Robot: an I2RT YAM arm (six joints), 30 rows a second.
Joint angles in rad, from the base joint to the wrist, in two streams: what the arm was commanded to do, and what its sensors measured. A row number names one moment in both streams.
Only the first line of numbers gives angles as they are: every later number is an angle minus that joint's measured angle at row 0.
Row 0, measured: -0.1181, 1.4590, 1.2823, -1.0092, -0.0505, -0.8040
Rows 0 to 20, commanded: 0.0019, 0.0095, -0.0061, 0.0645, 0.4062, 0.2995; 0.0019, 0.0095, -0.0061, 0.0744, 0.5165, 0.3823; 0.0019, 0.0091, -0.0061, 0.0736, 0.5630, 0.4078; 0.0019, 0.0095, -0.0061, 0.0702, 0.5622, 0.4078; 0.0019, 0.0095, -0.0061, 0.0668, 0.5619, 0.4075; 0.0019, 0.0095, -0.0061, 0.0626, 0.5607, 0.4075; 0.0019, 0.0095, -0.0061, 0.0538, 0.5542, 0.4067; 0.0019, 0.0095, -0.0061, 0.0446, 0.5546, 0.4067; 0.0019, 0.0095, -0.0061, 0.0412, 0.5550, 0.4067; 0.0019, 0.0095, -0.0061, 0.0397, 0.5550, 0.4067; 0.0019, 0.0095, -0.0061, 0.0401, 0.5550, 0.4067; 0.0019, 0.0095, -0.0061, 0.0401, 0.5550, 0.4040; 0.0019, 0.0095, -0.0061, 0.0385, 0.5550, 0.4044; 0.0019, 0.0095, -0.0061, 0.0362, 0.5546, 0.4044; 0.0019, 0.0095, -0.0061, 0.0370, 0.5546, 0.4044; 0.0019, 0.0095, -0.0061, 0.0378, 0.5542, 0.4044; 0.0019, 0.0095, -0.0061, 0.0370, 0.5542, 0.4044; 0.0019, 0.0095, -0.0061, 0.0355, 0.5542, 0.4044; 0.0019, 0.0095, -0.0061, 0.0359, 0.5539, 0.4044; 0.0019, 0.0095, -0.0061, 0.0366, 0.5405, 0.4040; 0.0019, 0.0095, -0.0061, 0.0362, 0.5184, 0.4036
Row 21, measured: 0.0004, 0.0019, -0.0004, 0.0374, 0.5386, 0.3846
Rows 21 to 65, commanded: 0.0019, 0.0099, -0.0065, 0.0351, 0.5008, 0.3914; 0.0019, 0.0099, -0.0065, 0.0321, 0.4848, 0.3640; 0.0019, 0.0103, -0.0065, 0.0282, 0.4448, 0.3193; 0.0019, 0.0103, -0.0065, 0.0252, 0.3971, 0.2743; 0.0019, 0.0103, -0.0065, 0.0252, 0.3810, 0.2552; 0.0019, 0.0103, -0.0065, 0.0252, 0.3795, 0.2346; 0.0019, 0.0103, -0.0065, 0.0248, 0.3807, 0.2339; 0.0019, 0.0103, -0.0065, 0.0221, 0.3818, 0.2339; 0.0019, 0.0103, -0.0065, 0.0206, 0.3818, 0.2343; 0.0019, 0.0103, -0.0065, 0.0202, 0.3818, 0.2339; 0.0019, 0.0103, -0.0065, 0.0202, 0.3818, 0.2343; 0.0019, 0.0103, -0.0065, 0.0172, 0.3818, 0.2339; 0.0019, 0.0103, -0.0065, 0.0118, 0.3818, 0.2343; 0.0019, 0.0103, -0.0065, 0.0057, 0.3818, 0.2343; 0.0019, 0.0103, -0.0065, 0.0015, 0.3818, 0.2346; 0.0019, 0.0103, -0.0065, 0.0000, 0.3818, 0.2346; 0.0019, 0.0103, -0.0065, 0.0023, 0.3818, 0.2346; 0.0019, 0.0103, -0.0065, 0.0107, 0.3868, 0.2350; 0.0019, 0.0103, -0.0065, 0.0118, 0.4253, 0.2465; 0.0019, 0.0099, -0.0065, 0.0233, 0.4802, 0.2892; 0.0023, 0.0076, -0.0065, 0.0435, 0.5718, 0.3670; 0.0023, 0.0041, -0.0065, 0.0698, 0.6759, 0.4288; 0.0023, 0.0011, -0.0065, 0.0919, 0.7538, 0.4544; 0.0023, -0.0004, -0.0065, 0.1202, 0.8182, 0.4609; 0.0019, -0.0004, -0.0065, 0.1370, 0.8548, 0.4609; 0.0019, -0.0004, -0.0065, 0.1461, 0.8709, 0.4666; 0.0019, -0.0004, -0.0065, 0.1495, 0.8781, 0.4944; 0.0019, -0.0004, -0.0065, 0.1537, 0.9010, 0.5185; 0.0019, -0.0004, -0.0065, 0.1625, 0.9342, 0.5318; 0.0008, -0.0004, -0.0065, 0.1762, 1.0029, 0.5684; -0.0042, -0.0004, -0.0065, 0.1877, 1.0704, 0.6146; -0.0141, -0.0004, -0.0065, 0.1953, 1.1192, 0.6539; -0.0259, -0.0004, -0.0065, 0.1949, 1.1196, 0.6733; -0.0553, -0.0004, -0.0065, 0.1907, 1.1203, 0.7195; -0.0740, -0.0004, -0.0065, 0.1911, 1.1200, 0.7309; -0.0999, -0.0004, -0.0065, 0.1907, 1.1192, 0.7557; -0.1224, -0.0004, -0.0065, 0.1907, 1.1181, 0.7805; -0.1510, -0.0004, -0.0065, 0.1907, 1.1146, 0.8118; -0.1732, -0.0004, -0.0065, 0.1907, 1.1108, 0.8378; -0.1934, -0.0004, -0.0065, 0.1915, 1.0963, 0.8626; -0.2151, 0.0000, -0.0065, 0.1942, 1.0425, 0.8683; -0.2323, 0.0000, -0.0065, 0.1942, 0.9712, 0.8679; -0.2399, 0.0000, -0.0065, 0.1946, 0.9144, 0.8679; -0.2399, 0.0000, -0.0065, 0.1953, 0.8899, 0.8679; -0.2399, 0.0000, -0.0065, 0.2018, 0.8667, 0.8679
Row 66, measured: -0.2346, 0.0026, -0.0011, 0.1915, 0.9819, 0.8309
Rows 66 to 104, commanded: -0.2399, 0.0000, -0.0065, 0.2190, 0.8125, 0.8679; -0.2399, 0.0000, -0.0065, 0.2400, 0.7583, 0.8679; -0.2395, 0.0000, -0.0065, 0.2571, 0.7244, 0.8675; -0.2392, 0.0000, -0.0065, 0.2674, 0.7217, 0.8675; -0.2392, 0.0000, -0.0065, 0.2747, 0.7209, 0.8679; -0.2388, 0.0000, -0.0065, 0.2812, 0.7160, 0.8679; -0.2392, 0.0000, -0.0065, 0.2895, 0.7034, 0.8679; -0.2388, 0.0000, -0.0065, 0.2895, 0.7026, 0.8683; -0.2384, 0.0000, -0.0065, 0.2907, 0.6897, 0.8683; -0.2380, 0.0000, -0.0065, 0.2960, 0.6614, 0.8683; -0.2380, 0.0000, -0.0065, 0.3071, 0.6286, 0.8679; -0.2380, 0.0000, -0.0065, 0.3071, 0.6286, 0.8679; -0.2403, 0.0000, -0.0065, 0.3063, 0.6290, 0.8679; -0.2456, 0.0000, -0.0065, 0.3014, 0.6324, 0.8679; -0.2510, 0.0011, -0.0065, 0.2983, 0.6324, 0.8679; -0.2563, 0.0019, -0.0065, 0.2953, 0.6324, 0.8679; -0.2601, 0.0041, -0.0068, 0.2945, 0.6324, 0.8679; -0.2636, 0.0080, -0.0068, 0.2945, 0.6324, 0.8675; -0.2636, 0.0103, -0.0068, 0.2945, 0.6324, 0.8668; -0.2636, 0.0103, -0.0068, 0.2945, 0.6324, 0.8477; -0.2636, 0.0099, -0.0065, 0.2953, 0.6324, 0.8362; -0.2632, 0.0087, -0.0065, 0.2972, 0.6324, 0.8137; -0.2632, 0.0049, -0.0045, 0.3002, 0.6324, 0.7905; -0.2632, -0.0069, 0.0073, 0.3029, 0.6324, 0.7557; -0.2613, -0.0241, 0.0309, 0.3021, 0.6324, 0.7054; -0.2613, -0.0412, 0.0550, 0.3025, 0.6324, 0.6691; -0.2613, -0.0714, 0.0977, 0.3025, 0.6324, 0.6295; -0.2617, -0.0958, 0.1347, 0.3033, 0.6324, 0.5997; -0.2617, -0.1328, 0.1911, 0.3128, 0.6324, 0.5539; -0.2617, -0.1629, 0.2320, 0.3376, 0.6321, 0.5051; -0.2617, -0.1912, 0.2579, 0.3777, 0.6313, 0.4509; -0.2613, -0.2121, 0.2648, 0.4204, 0.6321, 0.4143; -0.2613, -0.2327, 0.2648, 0.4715, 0.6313, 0.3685; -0.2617, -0.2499, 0.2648, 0.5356, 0.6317, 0.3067; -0.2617, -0.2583, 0.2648, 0.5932, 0.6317, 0.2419; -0.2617, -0.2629, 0.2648, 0.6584, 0.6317, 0.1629; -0.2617, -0.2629, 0.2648, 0.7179, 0.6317, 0.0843; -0.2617, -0.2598, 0.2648, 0.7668, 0.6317, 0.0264; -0.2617, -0.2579, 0.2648, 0.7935, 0.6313, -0.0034
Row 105, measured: -0.2609, -0.2694, 0.2636, 0.7107, 0.6271, 0.2140
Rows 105 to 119, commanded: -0.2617, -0.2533, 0.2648, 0.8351, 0.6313, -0.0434; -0.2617, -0.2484, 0.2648, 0.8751, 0.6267, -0.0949; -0.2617, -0.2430, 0.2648, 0.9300, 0.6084, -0.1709; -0.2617, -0.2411, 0.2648, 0.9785, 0.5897, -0.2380; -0.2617, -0.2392, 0.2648, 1.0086, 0.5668, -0.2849; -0.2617, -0.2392, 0.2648, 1.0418, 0.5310, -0.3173; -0.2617, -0.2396, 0.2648, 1.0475, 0.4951, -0.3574; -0.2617, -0.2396, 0.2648, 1.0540, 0.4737, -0.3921; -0.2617, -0.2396, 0.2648, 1.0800, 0.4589, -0.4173; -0.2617, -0.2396, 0.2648, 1.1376, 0.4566, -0.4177; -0.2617, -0.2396, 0.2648, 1.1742, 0.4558, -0.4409; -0.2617, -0.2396, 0.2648, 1.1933, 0.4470, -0.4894; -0.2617, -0.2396, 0.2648, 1.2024, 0.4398, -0.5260; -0.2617, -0.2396, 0.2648, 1.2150, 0.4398, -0.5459; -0.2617, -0.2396, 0.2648, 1.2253, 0.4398, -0.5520
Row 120, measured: -0.2609, -0.2377, 0.2583, 1.2017, 0.4634, -0.4696
